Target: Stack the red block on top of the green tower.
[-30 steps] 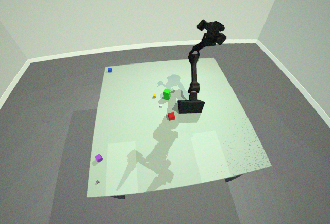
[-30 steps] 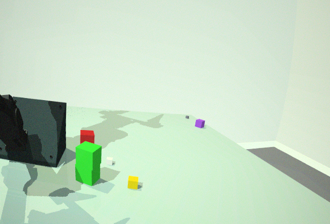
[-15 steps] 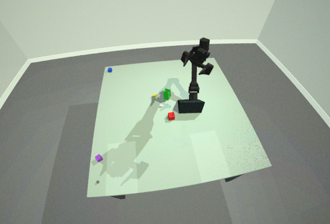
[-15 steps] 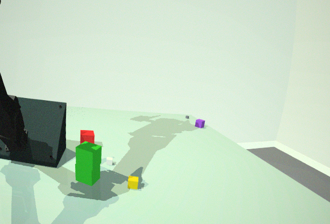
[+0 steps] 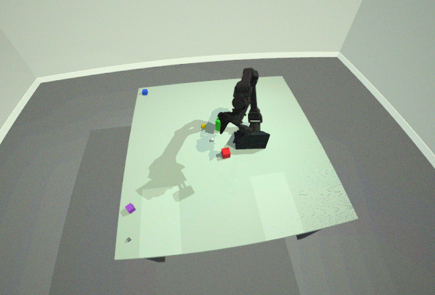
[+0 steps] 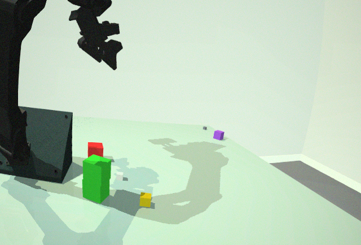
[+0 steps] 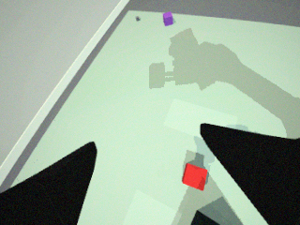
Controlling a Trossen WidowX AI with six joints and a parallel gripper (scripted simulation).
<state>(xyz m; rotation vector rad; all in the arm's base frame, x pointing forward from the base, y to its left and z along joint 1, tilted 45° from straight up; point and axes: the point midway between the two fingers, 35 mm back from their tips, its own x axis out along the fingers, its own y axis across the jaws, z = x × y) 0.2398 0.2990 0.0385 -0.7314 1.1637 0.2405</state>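
Right now my gripper tip is 260 mm above the red block, 80 mm to the left of it and 20 mm past it. From my gripper tip the other things lie so: yellow cube: 320 mm to the right, 270 mm below, 100 mm ahead; then purple cube: 540 mm ahead, 260 mm below, 210 mm to the left; then white cube: 270 mm below, 200 mm to the right, 50 mm ahead.
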